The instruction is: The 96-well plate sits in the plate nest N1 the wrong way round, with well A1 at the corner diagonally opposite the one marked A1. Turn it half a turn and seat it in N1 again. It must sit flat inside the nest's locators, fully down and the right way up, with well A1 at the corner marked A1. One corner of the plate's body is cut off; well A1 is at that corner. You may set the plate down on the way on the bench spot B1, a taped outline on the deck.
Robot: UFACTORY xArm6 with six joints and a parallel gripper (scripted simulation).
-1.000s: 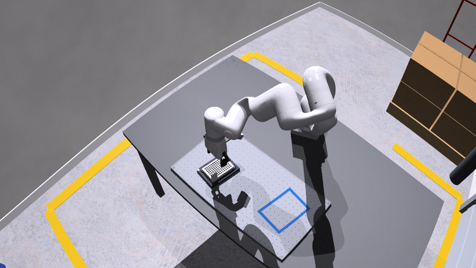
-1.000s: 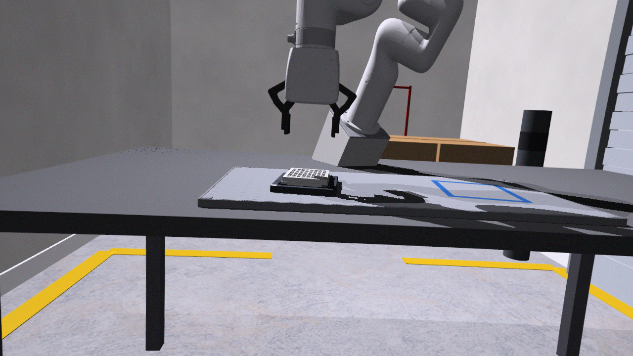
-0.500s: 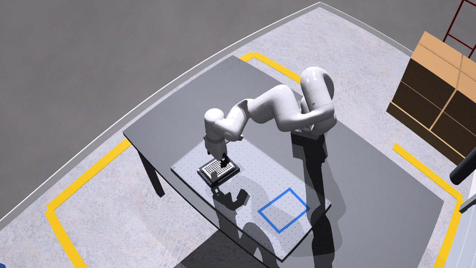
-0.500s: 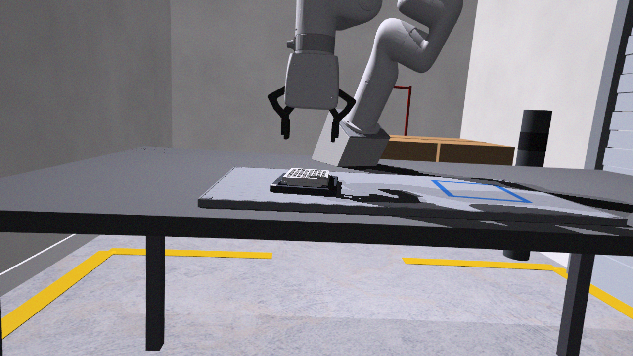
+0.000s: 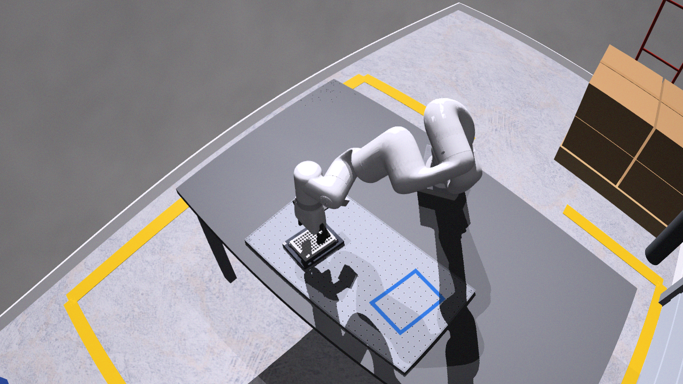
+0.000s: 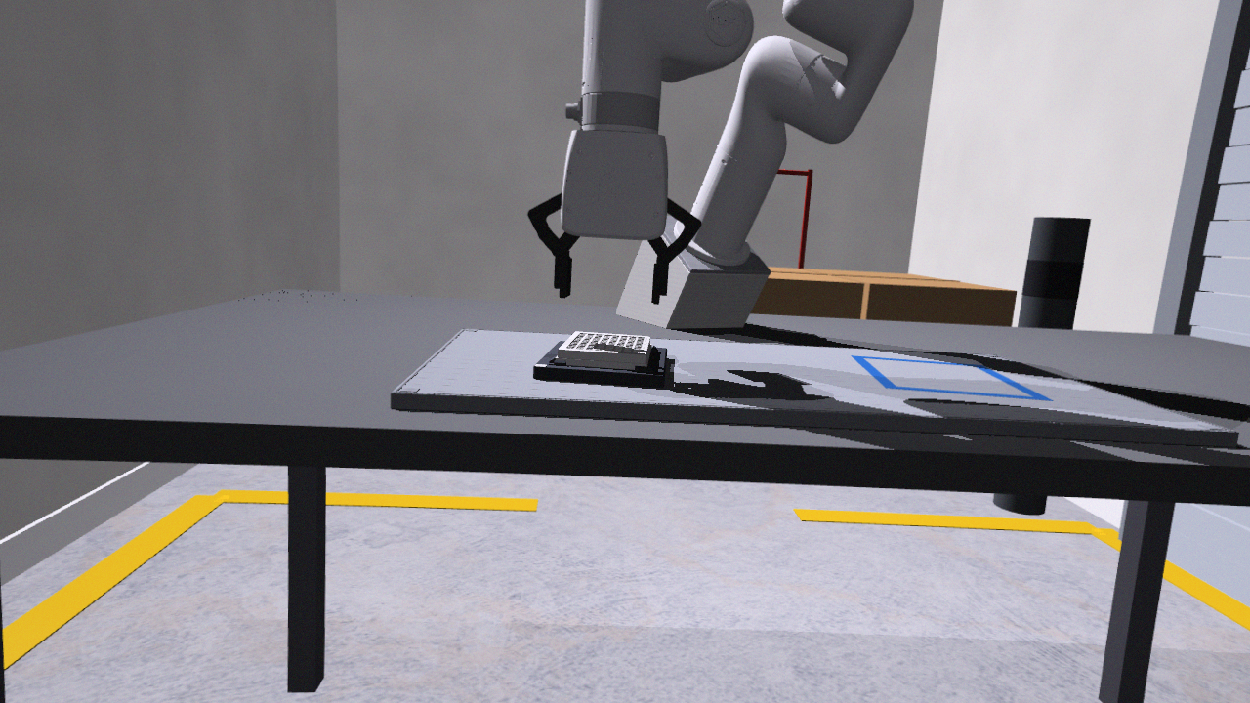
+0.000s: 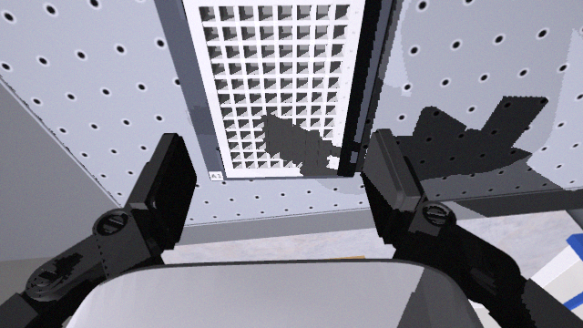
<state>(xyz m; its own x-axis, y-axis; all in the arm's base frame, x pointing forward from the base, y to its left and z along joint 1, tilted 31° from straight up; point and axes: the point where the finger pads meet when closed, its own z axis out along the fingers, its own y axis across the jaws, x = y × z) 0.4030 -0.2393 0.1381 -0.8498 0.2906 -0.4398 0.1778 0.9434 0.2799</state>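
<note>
My gripper is now 60 mm above the white 96-well plate. The rest, counted from my hand: A1 label: 70 mm to the right, 70 mm below, 60 mm ahead; plate nest N1: 70 mm below.
</note>
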